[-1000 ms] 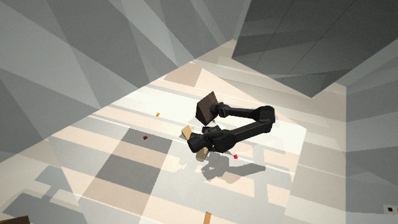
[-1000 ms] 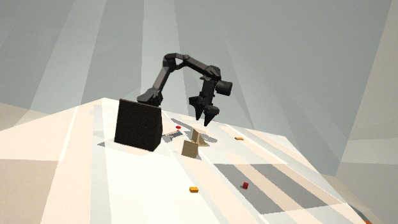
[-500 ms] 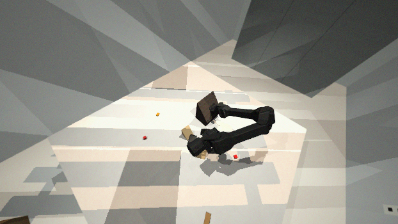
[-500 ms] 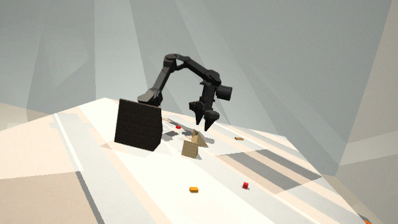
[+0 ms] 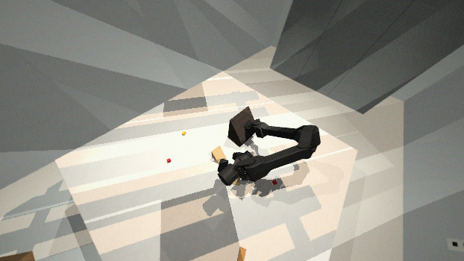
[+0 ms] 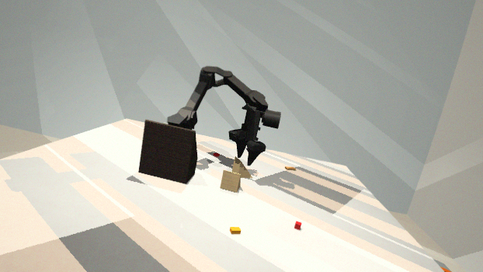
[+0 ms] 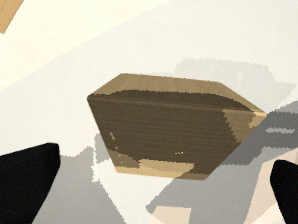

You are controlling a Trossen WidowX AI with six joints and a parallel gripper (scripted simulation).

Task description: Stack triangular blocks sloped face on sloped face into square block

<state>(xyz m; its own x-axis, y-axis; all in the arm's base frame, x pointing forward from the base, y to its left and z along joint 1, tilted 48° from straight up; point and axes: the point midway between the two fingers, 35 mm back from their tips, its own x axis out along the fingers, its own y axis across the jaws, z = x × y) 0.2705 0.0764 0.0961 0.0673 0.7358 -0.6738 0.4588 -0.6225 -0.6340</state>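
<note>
Now: gripper tip 4 cm above the tan triangular block and 1 cm past it. The rest, counted from my gripper tip: brown piece (22 cm to the left, 22 cm ahead, 5 cm below).
</note>
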